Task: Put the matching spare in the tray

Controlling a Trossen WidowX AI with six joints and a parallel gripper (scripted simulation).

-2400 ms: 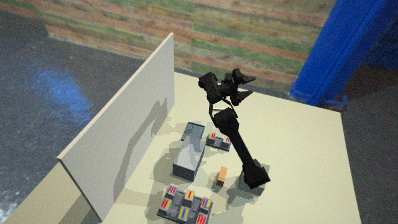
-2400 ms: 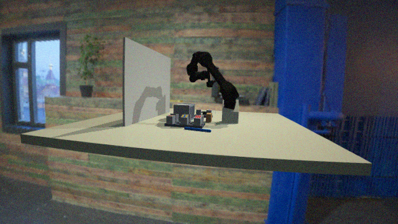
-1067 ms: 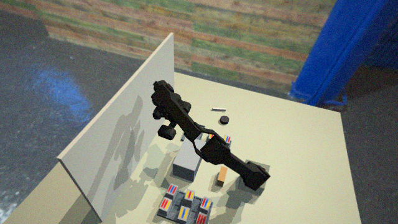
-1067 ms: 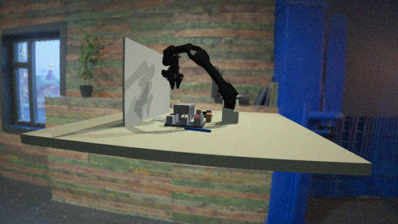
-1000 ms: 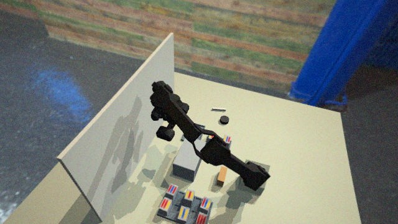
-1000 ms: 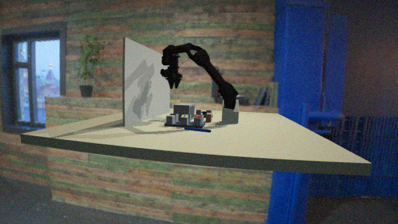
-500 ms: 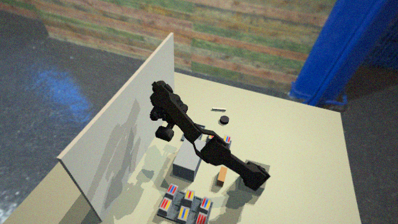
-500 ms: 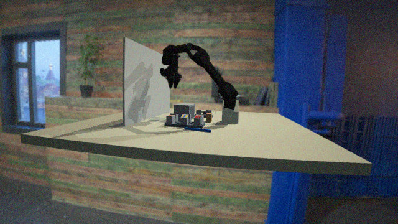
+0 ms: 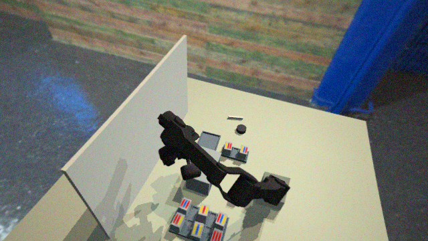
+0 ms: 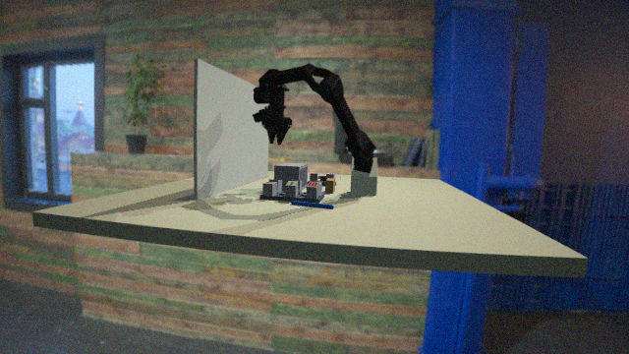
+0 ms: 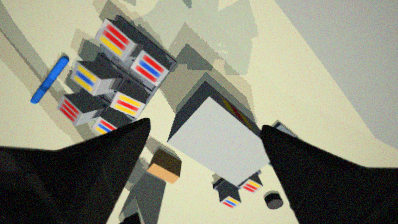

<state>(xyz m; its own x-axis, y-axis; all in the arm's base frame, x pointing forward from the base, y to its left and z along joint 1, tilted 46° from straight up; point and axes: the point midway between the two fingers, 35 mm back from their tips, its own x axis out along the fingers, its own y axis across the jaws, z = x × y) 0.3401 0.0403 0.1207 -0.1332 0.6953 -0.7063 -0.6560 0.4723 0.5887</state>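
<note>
Right now my gripper tip is 4 cm past the mounted unit, 8 cm to the left of it and 13 cm above it. Also, from my gripper tip: grey wall panel: 19 cm ahead, 7 cm to the right, 4 cm above; then blue pen: 21 cm behind, 22 cm to the left, 18 cm below.
</note>
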